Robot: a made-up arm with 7 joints. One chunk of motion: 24 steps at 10 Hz.
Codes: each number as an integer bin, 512 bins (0 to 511) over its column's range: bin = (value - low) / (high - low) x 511, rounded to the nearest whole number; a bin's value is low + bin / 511 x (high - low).
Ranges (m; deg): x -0.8..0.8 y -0.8..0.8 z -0.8..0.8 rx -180..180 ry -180..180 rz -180..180
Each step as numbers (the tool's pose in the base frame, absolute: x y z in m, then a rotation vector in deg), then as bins.
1 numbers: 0.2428 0.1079 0.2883 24.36 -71.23 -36.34
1 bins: 333 290 348 290 154 204
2 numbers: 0.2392 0.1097 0.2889 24.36 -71.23 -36.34
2 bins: 332 291 348 290 154 204
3 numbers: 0.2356 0.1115 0.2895 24.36 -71.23 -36.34
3 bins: 331 291 348 290 154 204
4 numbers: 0.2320 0.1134 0.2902 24.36 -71.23 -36.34
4 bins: 330 292 348 290 154 204
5 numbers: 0.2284 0.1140 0.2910 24.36 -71.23 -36.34
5 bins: 328 292 348 290 154 204
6 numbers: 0.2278 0.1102 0.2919 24.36 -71.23 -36.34
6 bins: 328 291 349 290 154 204
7 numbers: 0.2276 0.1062 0.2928 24.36 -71.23 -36.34
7 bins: 328 289 349 290 154 204
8 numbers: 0.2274 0.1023 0.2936 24.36 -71.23 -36.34
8 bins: 328 288 349 290 154 204
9 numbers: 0.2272 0.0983 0.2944 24.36 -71.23 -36.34
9 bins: 328 287 350 290 154 204
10 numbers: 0.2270 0.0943 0.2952 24.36 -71.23 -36.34
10 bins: 328 286 350 290 154 204
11 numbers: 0.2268 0.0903 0.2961 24.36 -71.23 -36.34
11 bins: 328 284 350 290 154 204
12 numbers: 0.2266 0.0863 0.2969 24.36 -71.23 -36.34
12 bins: 328 283 350 290 154 204
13 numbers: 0.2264 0.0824 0.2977 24.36 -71.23 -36.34
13 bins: 328 282 351 290 154 204
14 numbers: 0.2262 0.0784 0.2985 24.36 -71.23 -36.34
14 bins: 328 281 351 290 154 204
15 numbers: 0.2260 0.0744 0.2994 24.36 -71.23 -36.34
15 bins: 328 279 351 290 154 204
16 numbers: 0.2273 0.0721 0.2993 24.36 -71.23 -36.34
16 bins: 328 279 351 290 154 204
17 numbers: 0.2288 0.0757 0.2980 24.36 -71.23 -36.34
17 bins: 329 280 351 290 154 204
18 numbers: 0.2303 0.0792 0.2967 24.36 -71.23 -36.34
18 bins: 329 281 350 290 154 204
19 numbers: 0.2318 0.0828 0.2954 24.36 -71.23 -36.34
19 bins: 330 282 350 290 154 204
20 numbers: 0.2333 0.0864 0.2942 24.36 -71.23 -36.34
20 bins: 330 283 349 290 154 204
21 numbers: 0.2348 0.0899 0.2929 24.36 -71.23 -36.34
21 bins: 330 284 349 290 154 204
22 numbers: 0.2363 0.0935 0.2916 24.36 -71.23 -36.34
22 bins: 331 285 349 290 154 204
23 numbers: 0.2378 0.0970 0.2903 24.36 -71.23 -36.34
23 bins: 331 286 348 290 154 204
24 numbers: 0.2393 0.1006 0.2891 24.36 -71.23 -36.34
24 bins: 332 288 348 290 154 204
